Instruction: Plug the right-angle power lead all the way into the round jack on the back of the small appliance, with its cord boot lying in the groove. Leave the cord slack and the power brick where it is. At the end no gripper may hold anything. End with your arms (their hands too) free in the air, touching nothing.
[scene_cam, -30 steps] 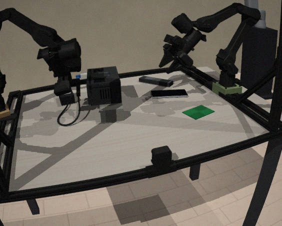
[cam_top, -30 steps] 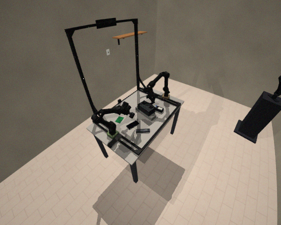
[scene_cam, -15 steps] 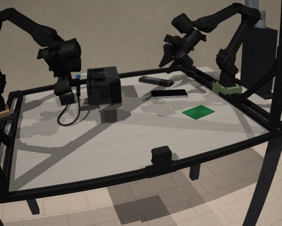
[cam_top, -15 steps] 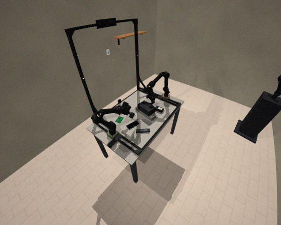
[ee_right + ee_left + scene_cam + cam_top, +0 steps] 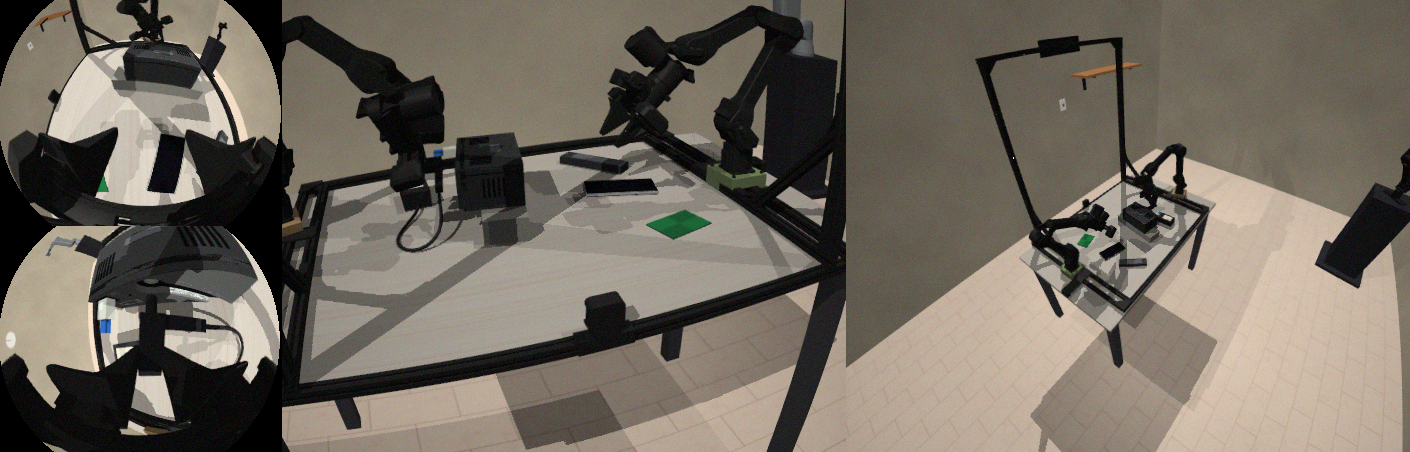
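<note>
Right now my left hand is 30 mm to the left of the right-angle plug and 30 mm above it. From my left hand the other things lie so: green card (150 mm behind, 460 mm to the right, 130 mm below); then black remote (220 mm ahead, 370 mm to the right, 110 mm below); then grey block (10 mm ahead, 150 mm to the right, 110 mm below).
</note>
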